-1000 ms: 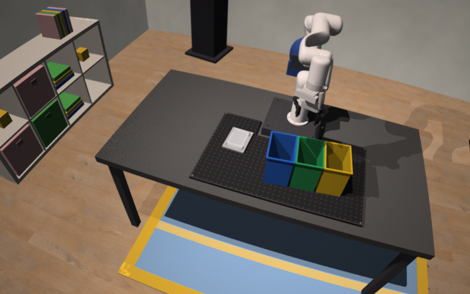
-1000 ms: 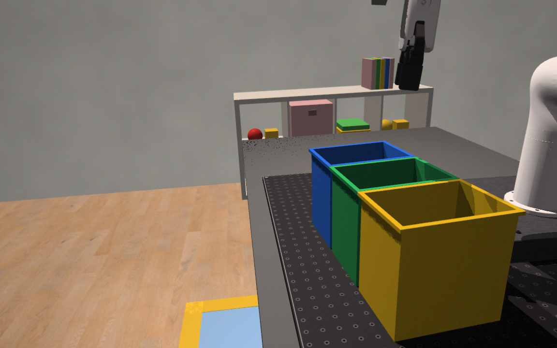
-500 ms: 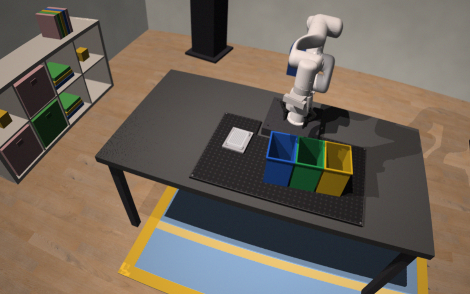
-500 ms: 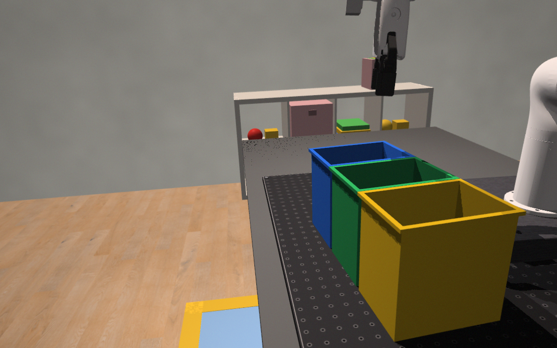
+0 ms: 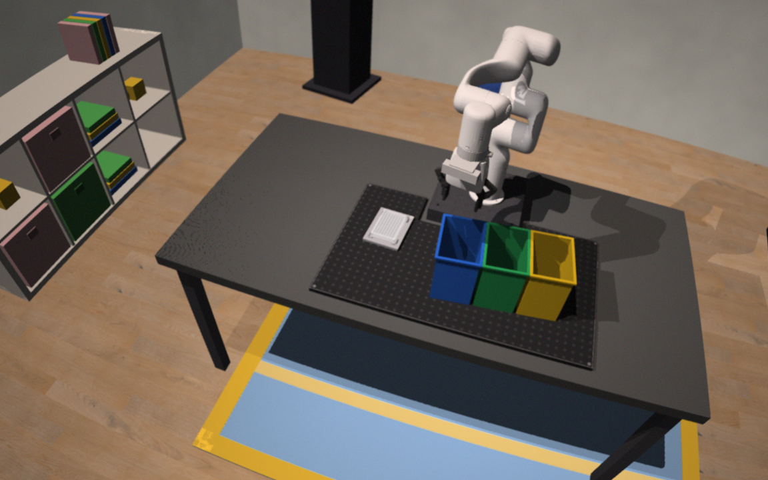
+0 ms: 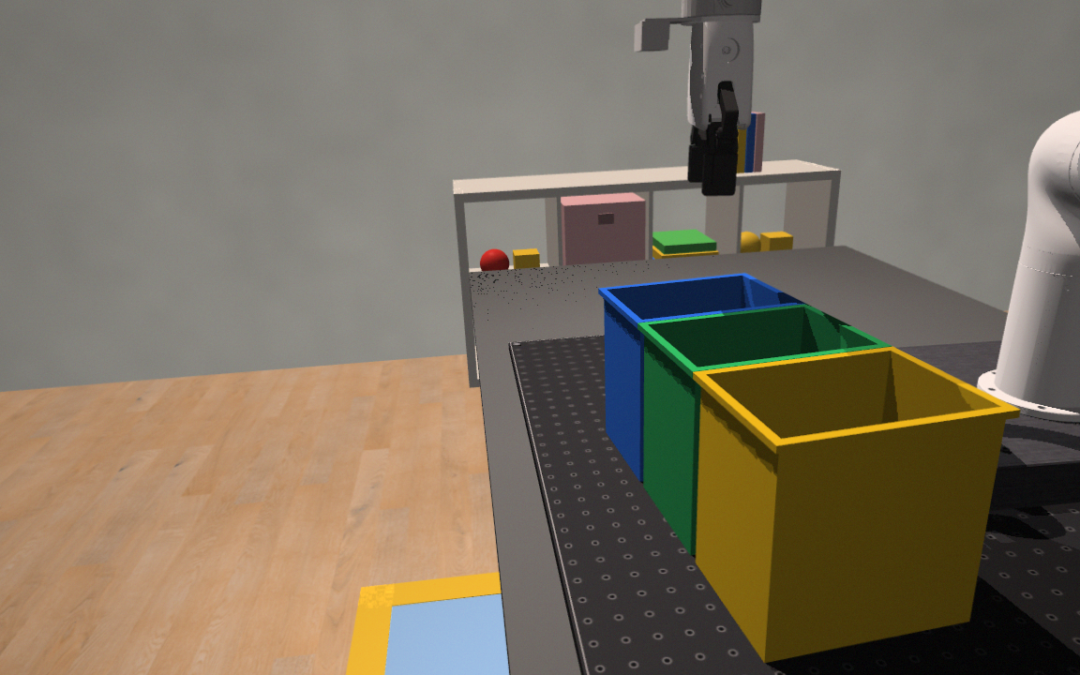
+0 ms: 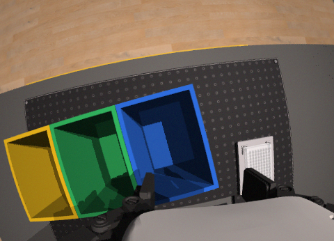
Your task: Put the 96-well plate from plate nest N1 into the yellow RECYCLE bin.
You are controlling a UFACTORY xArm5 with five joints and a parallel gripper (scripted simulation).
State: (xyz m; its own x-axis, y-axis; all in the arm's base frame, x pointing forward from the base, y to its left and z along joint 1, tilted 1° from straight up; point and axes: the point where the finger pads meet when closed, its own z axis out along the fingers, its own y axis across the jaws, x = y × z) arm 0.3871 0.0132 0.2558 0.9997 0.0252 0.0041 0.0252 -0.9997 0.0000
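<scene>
My gripper is now 28 cm above the white 96-well plate, 24 cm to the left of it and 8 cm past it. From my hand the other things lie so: blue bin: 21 cm below, 3 cm to the left, 1 cm ahead; then yellow bin: 28 cm to the left, 21 cm below, 6 cm behind; then green bin: 21 cm below, 15 cm to the left, 2 cm behind.
</scene>
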